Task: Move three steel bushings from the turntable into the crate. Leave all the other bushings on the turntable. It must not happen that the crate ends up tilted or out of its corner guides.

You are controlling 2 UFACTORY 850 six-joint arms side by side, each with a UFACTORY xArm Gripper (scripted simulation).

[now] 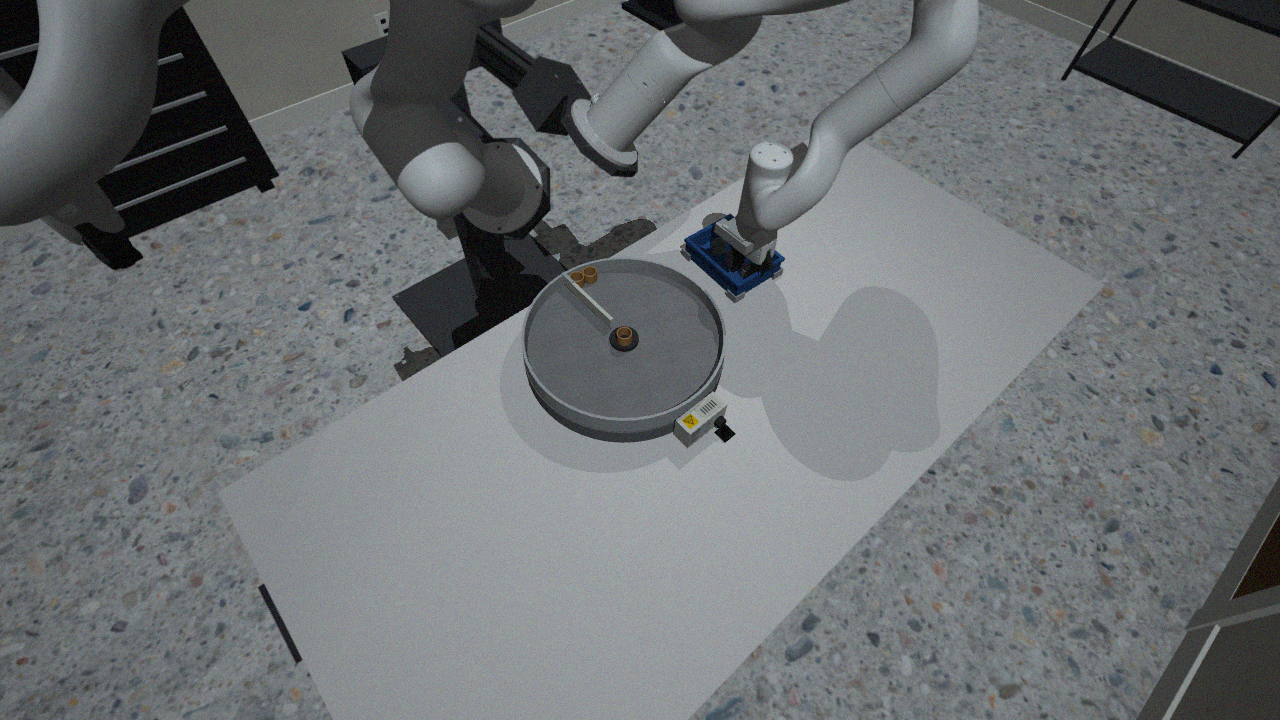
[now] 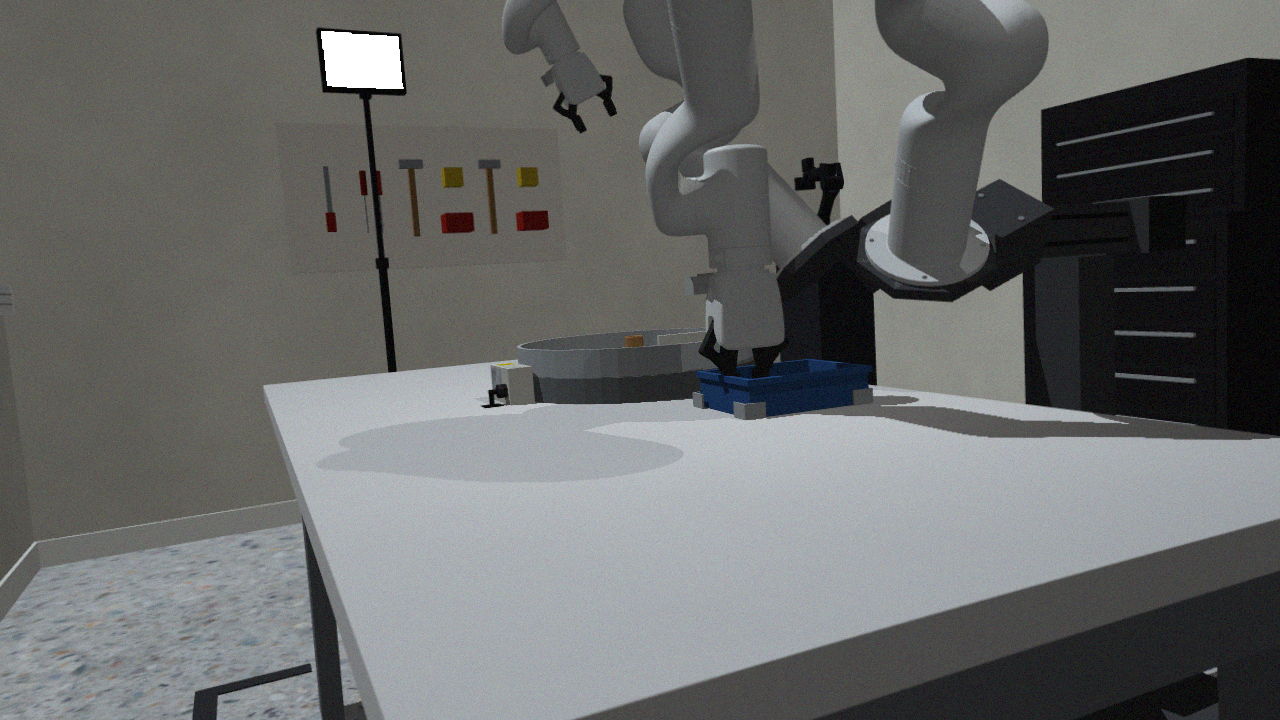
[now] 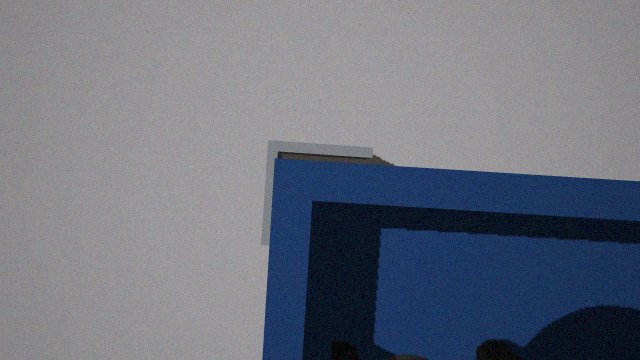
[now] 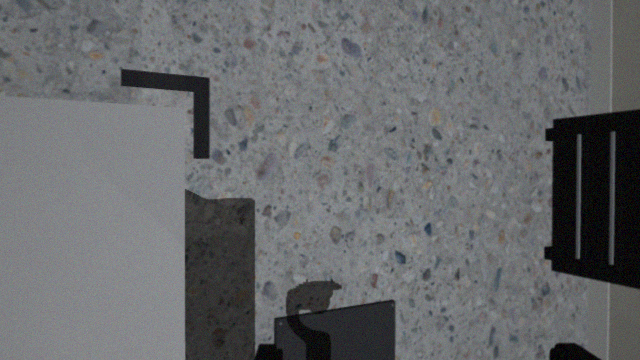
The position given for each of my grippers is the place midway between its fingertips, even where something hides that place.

I see my left gripper (image 1: 744, 273), my right gripper (image 1: 105, 229) and a blue crate (image 2: 797, 392).
The blue crate shows as well in image 1 (image 1: 699, 245) and in image 3 (image 3: 372, 254). My right gripper also shows in image 2 (image 2: 598, 123). Image 4 misses the blue crate: it is out of frame.
